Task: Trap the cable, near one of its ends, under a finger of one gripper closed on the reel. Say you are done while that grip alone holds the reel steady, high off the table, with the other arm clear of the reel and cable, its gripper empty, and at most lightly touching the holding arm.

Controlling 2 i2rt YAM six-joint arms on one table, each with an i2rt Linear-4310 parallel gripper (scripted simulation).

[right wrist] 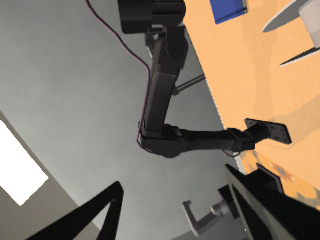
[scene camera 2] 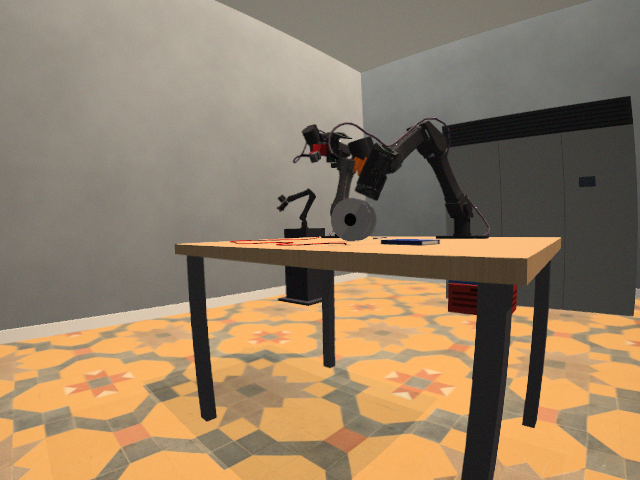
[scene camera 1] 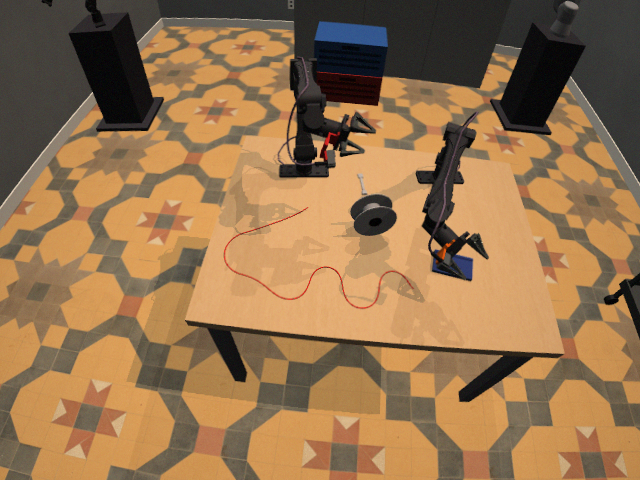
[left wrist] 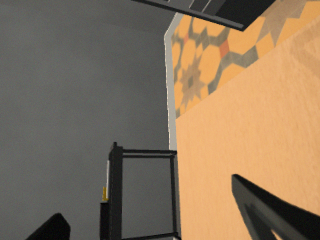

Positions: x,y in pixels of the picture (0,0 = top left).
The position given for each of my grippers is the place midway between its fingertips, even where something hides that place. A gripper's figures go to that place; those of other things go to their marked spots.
Labels:
My left gripper [scene camera 2: 383,171]: 82 cm from the lens. A grey reel [scene camera 2: 350,219] is 116 cm from the lens.

